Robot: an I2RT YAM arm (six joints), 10 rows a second.
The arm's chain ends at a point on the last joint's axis. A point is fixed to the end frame.
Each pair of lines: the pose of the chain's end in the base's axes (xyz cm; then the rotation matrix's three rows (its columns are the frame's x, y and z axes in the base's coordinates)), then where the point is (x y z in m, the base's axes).
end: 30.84 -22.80 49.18; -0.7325 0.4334 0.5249; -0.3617 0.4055 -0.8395; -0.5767 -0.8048 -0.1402
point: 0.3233 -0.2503 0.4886
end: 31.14 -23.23 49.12; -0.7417 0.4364 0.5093; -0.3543 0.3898 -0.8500; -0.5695 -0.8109 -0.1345
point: 0.3259 -0.2549 0.4881
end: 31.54 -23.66 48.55; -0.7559 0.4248 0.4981; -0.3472 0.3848 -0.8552; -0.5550 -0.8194 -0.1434
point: 0.3296 -0.2593 0.4822
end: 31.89 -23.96 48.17; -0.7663 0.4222 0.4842; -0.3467 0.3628 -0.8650; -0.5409 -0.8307 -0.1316
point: 0.3327 -0.2626 0.4787
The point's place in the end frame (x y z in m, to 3 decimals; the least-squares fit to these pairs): -0.001 0.000 0.027
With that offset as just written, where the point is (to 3 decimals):
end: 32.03 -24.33 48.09; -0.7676 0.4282 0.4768; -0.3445 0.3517 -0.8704; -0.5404 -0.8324 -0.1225
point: 0.334 -0.266 0.478
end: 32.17 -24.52 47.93; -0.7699 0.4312 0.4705; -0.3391 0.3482 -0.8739; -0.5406 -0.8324 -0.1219
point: 0.335 -0.268 0.477
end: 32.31 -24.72 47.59; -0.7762 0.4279 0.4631; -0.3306 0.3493 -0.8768; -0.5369 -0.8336 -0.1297
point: 0.336 -0.271 0.473
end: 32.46 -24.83 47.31; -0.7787 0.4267 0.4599; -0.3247 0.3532 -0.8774; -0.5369 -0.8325 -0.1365
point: 0.338 -0.272 0.470
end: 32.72 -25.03 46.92; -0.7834 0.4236 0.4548; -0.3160 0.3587 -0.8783; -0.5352 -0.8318 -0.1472
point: 0.340 -0.274 0.466
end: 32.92 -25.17 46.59; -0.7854 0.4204 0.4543; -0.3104 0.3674 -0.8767; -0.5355 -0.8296 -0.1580
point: 0.342 -0.275 0.462
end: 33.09 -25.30 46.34; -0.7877 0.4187 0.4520; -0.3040 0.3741 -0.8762; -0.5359 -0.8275 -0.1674
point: 0.344 -0.276 0.459
